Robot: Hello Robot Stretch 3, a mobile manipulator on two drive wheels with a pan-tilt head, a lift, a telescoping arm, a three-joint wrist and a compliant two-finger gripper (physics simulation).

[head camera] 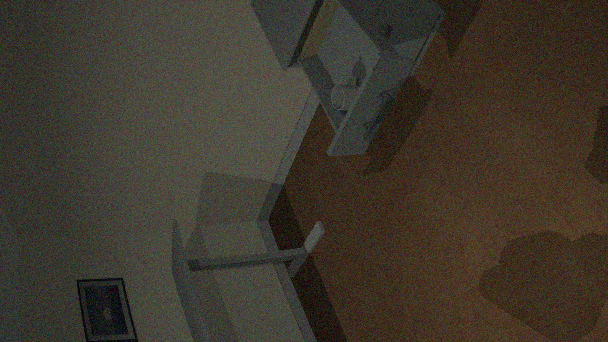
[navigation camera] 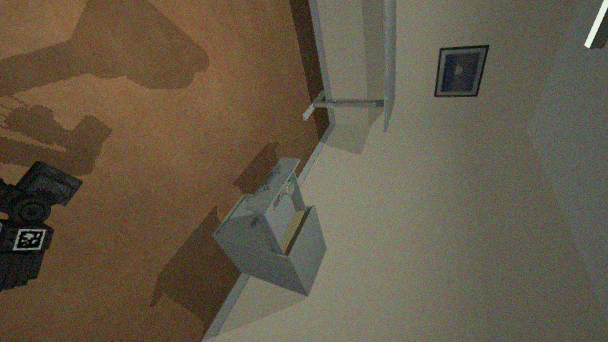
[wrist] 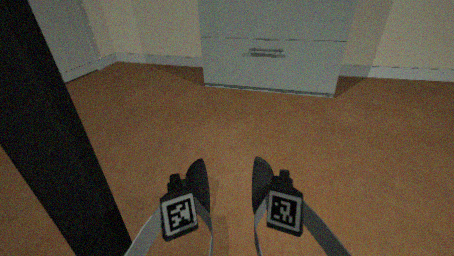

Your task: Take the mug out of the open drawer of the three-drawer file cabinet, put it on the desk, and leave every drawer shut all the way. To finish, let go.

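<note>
A grey cabinet [head camera: 279, 30] [navigation camera: 305, 240] stands against the wall with what looks like its top drawer [head camera: 356, 125] [navigation camera: 265, 192] pulled out. A pale mug [head camera: 340, 97] [navigation camera: 288, 189] is in that drawer, near the front panel. The grey desk [head camera: 182, 285] [navigation camera: 390, 65] shows in part, nearly edge-on; its top surface is hidden. In the wrist view my gripper [wrist: 229, 176] is open and empty above the floor, away from the mug. A grey cabinet [wrist: 272, 65] ahead of it shows shut lower drawer fronts; its upper part is cut off.
A small upright object [head camera: 359, 70] stands beside the mug in the drawer. A desk leg [head camera: 245, 260] [navigation camera: 350, 103] with a foot stands near the wall. A framed picture [head camera: 106, 310] [navigation camera: 461, 71] hangs above. Black robot parts [navigation camera: 32, 210] show at the left of the navigation view.
</note>
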